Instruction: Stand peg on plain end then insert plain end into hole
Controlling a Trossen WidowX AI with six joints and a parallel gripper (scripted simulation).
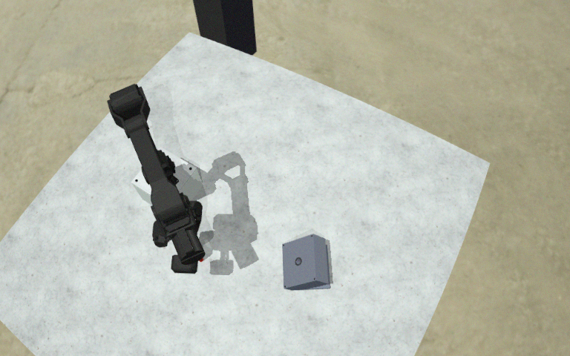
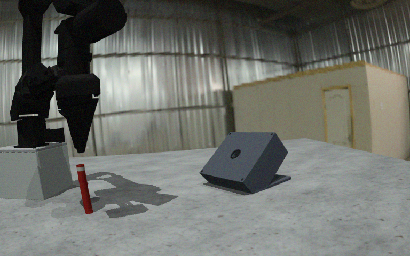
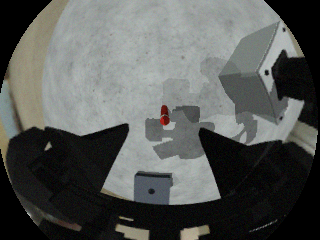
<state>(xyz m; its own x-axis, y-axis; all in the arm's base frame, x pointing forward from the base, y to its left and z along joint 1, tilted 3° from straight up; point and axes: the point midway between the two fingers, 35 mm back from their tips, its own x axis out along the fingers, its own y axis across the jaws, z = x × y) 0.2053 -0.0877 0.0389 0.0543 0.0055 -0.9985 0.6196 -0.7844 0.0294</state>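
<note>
Now: the red peg 5 cm below my gripper tip. From my gripper tip the other things lie so: grey sloped panel 24 cm ahead, 17 cm to the left, 6 cm below; thin foot plate 26 cm ahead, 18 cm to the left, 10 cm below.
</note>
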